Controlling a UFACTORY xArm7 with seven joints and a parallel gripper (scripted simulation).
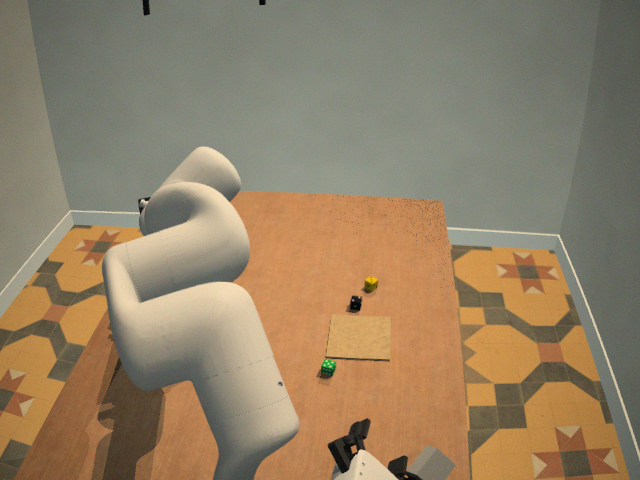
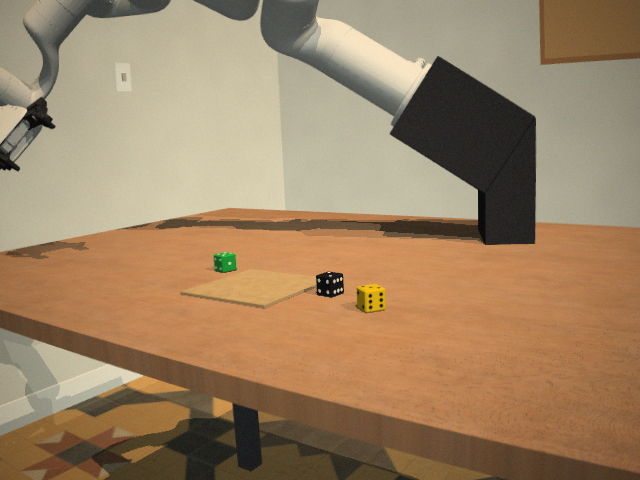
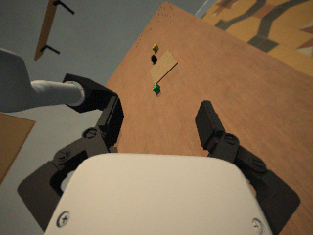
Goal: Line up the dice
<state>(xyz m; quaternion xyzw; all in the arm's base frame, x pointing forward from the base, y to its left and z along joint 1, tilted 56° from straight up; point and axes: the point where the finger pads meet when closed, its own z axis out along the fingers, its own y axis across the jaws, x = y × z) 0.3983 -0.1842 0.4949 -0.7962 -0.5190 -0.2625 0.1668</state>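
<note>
The green die lies 90 mm behind my hand, 340 mm to the left of it and 200 mm below it. The rest, counted from my hand: tan mat (30 mm behind, 440 mm to the left, 210 mm below); yellow die (630 mm to the left, 200 mm below); black die (40 mm behind, 550 mm to the left, 200 mm below).
</note>
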